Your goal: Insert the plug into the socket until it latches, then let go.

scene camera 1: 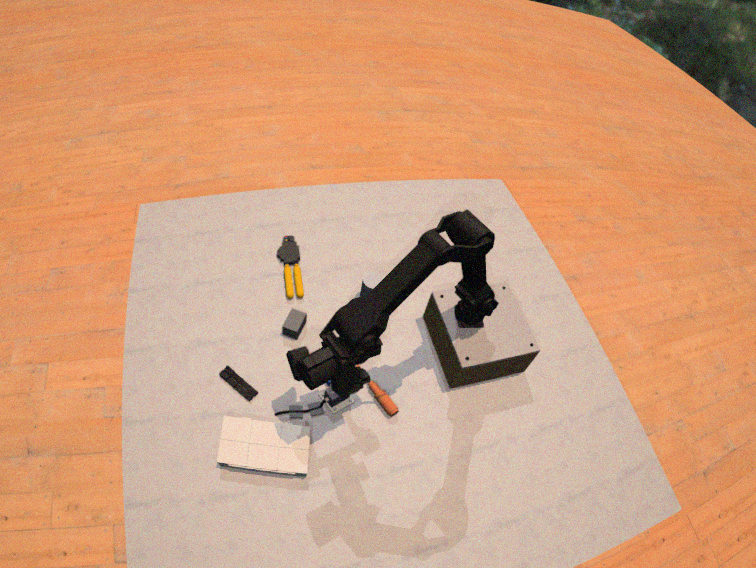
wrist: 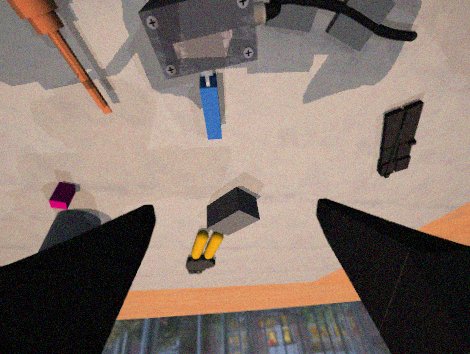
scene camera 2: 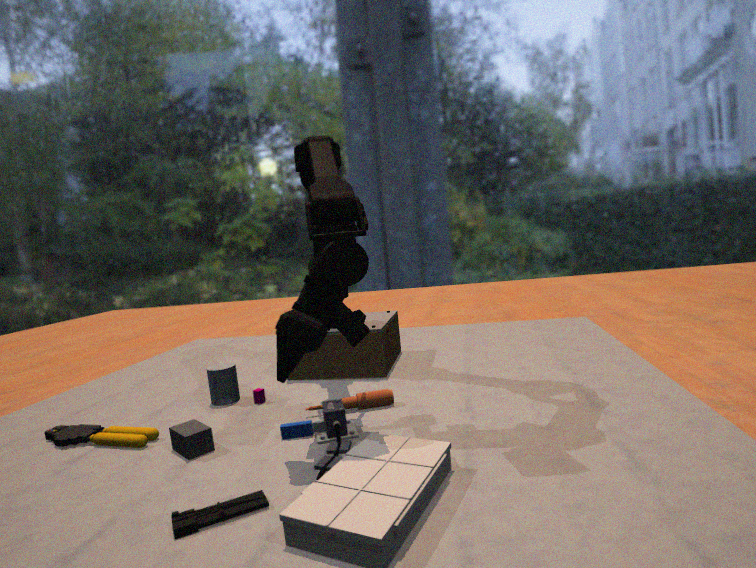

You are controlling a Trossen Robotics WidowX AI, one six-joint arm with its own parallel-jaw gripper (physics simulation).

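Seen in the pictures: gripper, fingertip midpoint: (wrist: 236,209) (scene camera 2: 286,373); arm's base at its link origin: (scene camera 1: 468,316).
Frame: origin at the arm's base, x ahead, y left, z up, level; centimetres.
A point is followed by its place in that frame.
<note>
The blue plug (scene camera 2: 296,429) @(x 34.2, y 10.9, z -9.0 cm) (wrist: 211,114) @(x 33.6, y 10.7, z -8.3 cm) lies level, its dark notched end with a pale metallic part pointing at the socket's near face in the wrist view. It meets or nearly meets that face; how deep it sits cannot be told. The socket is a grey screwed housing (scene camera 2: 334,418) @(x 33.7, y 17.2, z -7.1 cm) (wrist: 200,40) @(x 31.4, y 15.9, z -6.0 cm) on a small pale base plate, with a black cable from its side. In scene camera 1 the arm covers much of both. My gripper (scene camera 2: 322,360) (wrist: 236,209) @(x 34.9, y 10.8, z -0.2 cm) is wide open and empty, above and back from the plug, its fingers apart from plug and socket.
An orange screwdriver (scene camera 1: 383,398) @(x 21.2, y 17.4, z -7.8 cm) (scene camera 2: 369,400) @(x 22.0, y 17.8, z -8.7 cm) (wrist: 75,57) @(x 24.6, y 11.4, z -9.1 cm) lies beside the socket. A white-topped tiled block (scene camera 1: 264,444) @(x 47.5, y 29.2, z -6.9 cm) (scene camera 2: 372,482) @(x 49.2, y 29.5, z -7.0 cm), dark strip (scene camera 1: 238,382) @(x 54.1, y 13.2, z -9.5 cm) (wrist: 399,137) @(x 52.8, y 14.1, z -9.4 cm), grey block (scene camera 1: 294,323) @(x 41.1, y -2.1, z -6.9 cm) (wrist: 232,212) @(x 40.0, y -0.7, z -7.1 cm), yellow-handled pliers (scene camera 1: 293,279) @(x 41.5, y -17.7, z -9.1 cm), magenta piece (scene camera 2: 259,395) @(x 21.9, y -4.8, z -8.8 cm) and grey cylinder (scene camera 2: 223,384) @(x 23.6, y -11.6, z -6.3 cm) stand around.
</note>
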